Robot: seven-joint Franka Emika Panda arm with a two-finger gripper.
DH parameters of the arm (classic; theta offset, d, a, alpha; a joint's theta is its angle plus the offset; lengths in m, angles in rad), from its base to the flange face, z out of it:
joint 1: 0 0.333 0 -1.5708
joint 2: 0 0 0 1.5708
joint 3: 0 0.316 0.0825 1.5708
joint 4: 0 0 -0.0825 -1.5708
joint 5: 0 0.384 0 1.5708
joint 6: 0 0 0.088 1.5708
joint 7: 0 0.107 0 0
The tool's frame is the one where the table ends.
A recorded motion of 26 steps. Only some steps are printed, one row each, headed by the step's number.
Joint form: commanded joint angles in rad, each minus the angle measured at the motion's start. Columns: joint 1, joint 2, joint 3, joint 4, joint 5, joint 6, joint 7.
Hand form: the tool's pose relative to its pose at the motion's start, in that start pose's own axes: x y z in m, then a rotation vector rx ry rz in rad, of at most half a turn. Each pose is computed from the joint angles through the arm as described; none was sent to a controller.
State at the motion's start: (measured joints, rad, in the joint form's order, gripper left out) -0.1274 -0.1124 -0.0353 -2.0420 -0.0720 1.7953 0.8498
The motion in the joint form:
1: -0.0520 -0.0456 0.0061 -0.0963 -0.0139 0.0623 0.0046
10: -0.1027 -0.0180 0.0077 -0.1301 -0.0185 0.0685 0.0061
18: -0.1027 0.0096 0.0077 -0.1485 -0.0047 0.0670 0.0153
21: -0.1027 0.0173 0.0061 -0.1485 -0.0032 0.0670 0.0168
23: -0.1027 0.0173 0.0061 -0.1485 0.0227 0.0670 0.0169
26: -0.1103 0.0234 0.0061 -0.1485 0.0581 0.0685 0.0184
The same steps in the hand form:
1: 0.0058 0.0259 0.0206 0.0026 0.0101 0.0424
10: 0.0212 0.0416 0.0509 -0.0382 -0.0320 0.0862
18: 0.0199 0.0389 0.0726 -0.0637 -0.0742 0.0963
21: 0.0209 0.0385 0.0763 -0.0681 -0.0808 0.0993
23: 0.0195 0.0370 0.0762 -0.0515 -0.0986 0.1081
26: 0.0207 0.0369 0.0791 -0.0315 -0.1273 0.1288

